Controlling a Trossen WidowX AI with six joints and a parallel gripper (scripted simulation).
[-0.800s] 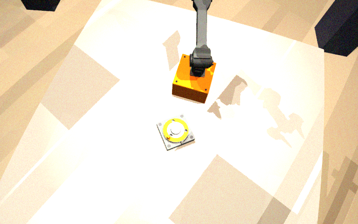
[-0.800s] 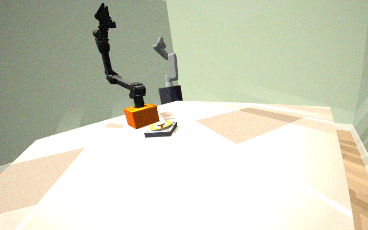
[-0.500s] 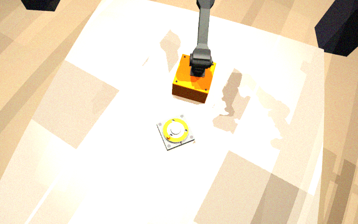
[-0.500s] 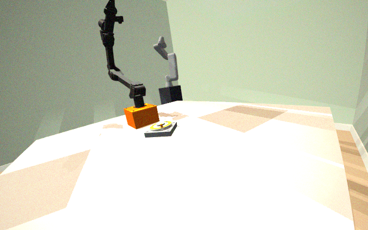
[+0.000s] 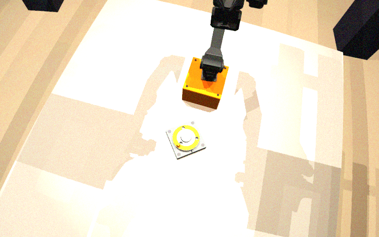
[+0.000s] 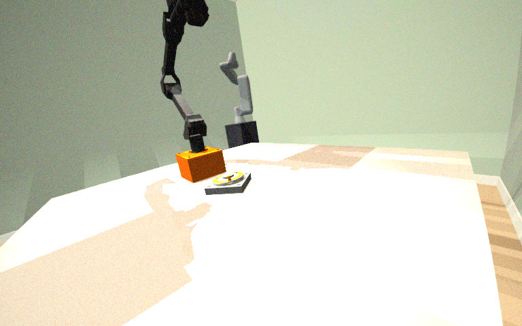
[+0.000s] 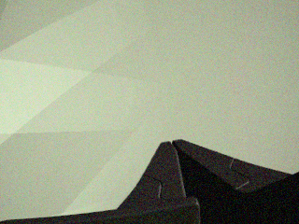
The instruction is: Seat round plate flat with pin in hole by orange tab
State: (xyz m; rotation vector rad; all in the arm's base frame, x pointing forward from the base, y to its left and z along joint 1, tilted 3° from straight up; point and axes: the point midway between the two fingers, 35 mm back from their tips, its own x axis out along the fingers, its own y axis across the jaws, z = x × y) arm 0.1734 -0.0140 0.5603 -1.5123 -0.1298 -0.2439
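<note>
Now: the round plate 40 mm ahead of my gripper tip, 50 mm to the right of it and 620 mm below it. Round my gripper tip: square grey base: 20 mm ahead, 40 mm to the right, 640 mm below.
</note>
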